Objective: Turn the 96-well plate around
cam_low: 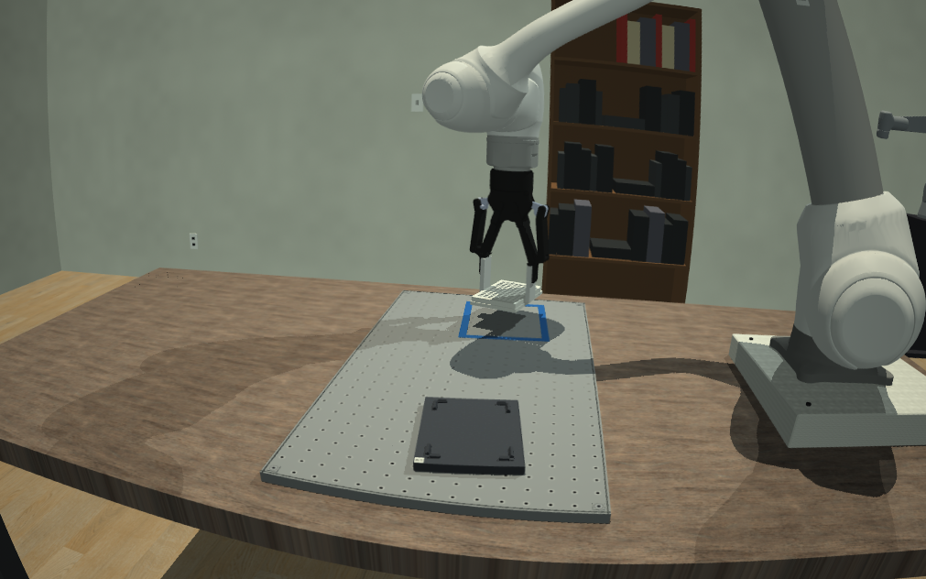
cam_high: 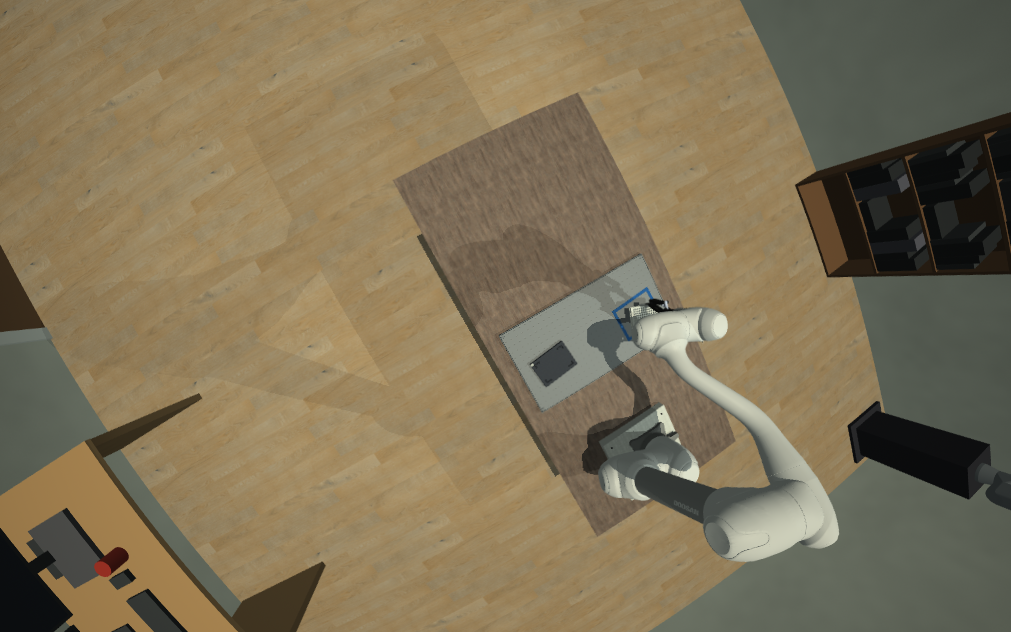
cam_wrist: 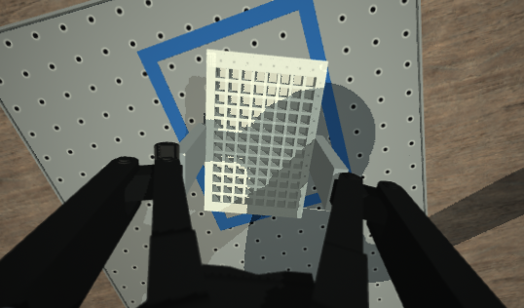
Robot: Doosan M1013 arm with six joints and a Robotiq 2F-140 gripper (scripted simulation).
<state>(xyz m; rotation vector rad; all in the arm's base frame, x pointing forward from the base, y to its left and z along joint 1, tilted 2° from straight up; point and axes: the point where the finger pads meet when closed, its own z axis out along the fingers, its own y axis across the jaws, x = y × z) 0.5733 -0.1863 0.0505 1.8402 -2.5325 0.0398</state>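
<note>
Now: the dark plate nest N1 1 cm behind my hand, 42 cm to the left of it and 7 cm below it. Also, from my hand: A1 label 3 cm ahead, 51 cm to the left, 6 cm below; then white 96-well plate 2 cm below.
</note>
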